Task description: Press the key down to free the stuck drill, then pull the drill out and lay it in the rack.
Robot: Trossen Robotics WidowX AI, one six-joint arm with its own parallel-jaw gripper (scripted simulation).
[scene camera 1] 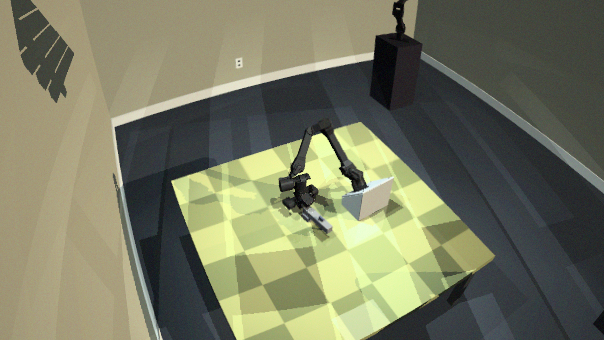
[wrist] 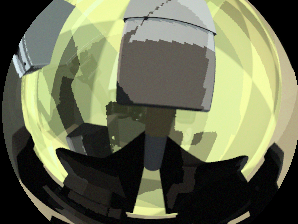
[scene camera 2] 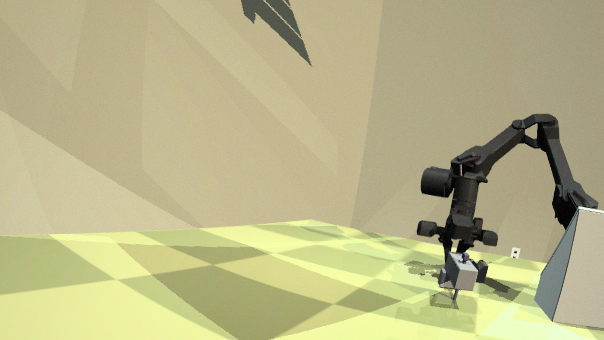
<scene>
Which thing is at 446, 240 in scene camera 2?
My gripper.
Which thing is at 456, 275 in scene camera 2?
A grey block.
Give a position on a grey block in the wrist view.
At 166, 61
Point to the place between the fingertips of my gripper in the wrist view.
At 153, 135
</scene>
